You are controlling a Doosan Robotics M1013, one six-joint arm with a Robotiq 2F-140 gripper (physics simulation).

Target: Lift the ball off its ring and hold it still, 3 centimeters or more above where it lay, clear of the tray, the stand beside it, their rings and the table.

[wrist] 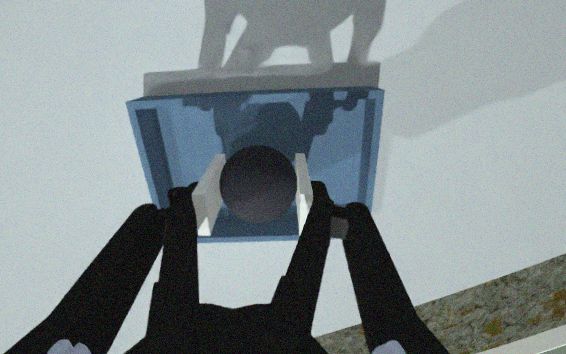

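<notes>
A dark ball shows in the middle of the wrist view, over the blue tray. My gripper is shut on the ball, with one pale pad against its left side and the other against its right side. The ball hides what is directly beneath it, and its ring does not show. How high the ball is above the tray floor cannot be told from this view. The stand does not show in this view.
The tray lies on a white table top. Shadows of the arm and gripper fall across the tray and the table beyond it. A mottled brown-grey surface shows past the table's edge at the lower right.
</notes>
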